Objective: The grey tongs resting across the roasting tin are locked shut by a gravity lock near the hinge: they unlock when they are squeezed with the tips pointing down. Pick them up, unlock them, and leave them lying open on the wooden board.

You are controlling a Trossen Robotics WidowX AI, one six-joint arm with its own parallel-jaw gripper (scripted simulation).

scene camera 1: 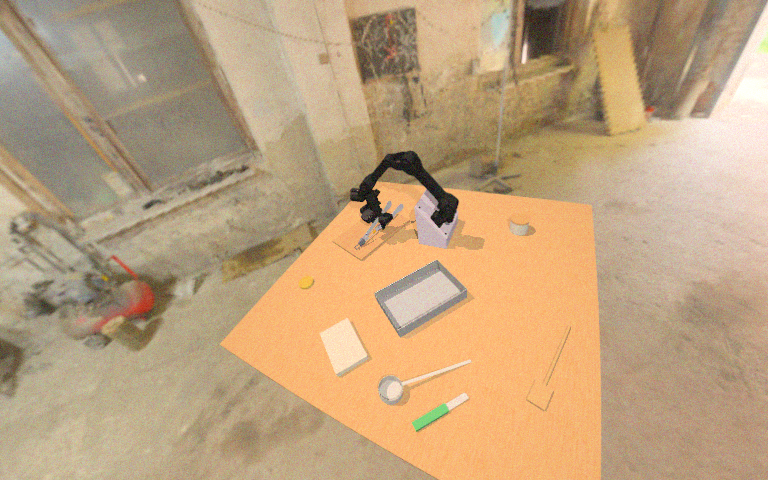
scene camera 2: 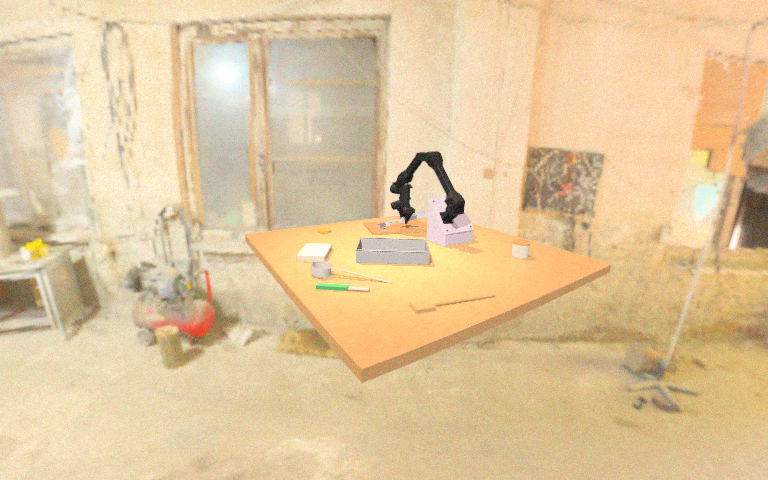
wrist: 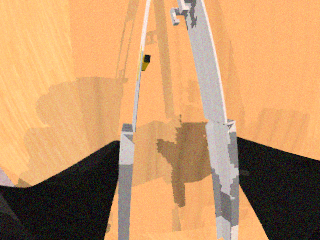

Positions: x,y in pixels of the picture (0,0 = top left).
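There's a white block (scene camera 1: 343,347) and a wooden board (scene camera 1: 349,239), and the marked spots on them are 60 cm apart. The block's 101 cm from the lens, and for the board it's 140 cm from the lens.
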